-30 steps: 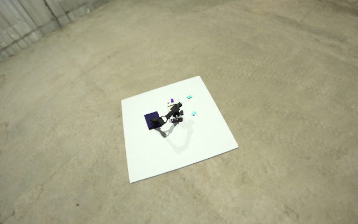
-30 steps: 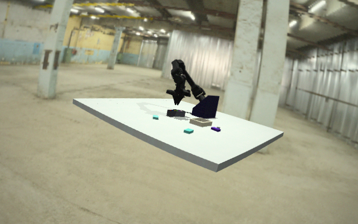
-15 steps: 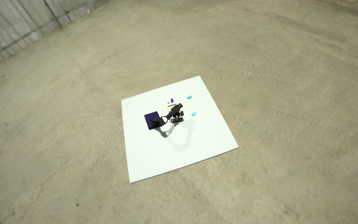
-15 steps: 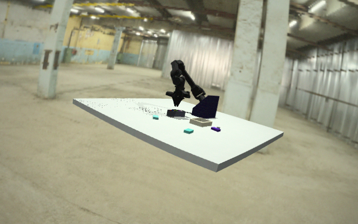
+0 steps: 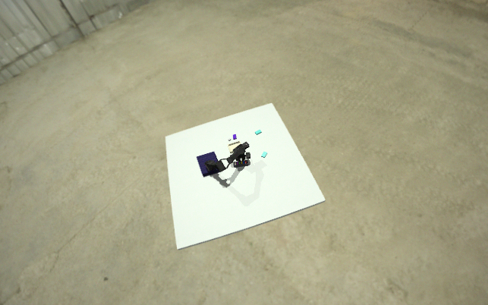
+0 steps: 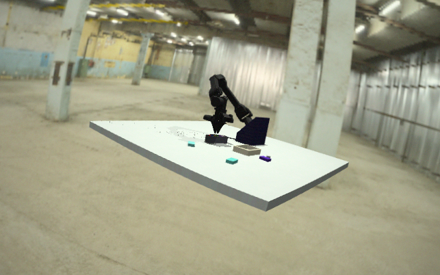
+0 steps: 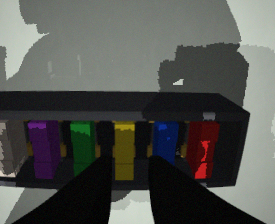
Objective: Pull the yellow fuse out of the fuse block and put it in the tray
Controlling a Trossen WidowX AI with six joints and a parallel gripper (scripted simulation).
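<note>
The yellow fuse lies 3 cm below my gripper tip. Round my gripper tip: beige tray: 1 cm behind, 22 cm to the left, 5 cm below.
</note>
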